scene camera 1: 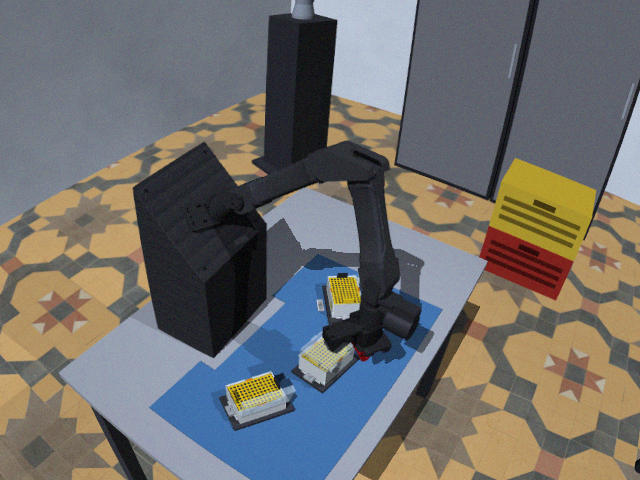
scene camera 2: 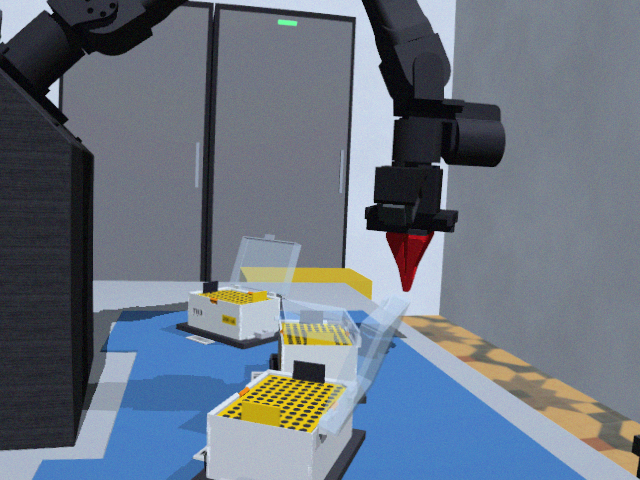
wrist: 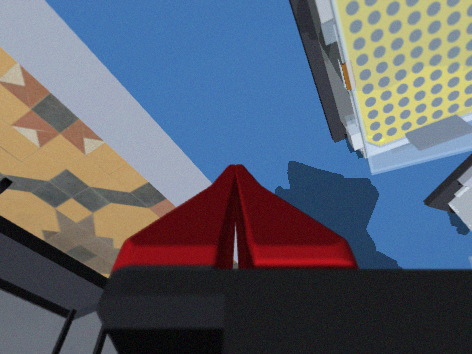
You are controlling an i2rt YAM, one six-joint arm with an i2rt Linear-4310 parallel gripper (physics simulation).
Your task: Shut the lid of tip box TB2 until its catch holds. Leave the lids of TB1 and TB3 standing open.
Labels:
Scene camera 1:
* blue mat: 321, 428
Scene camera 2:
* gripper: 406, 290
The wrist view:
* gripper: 235, 176
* blue mat: 228, 89

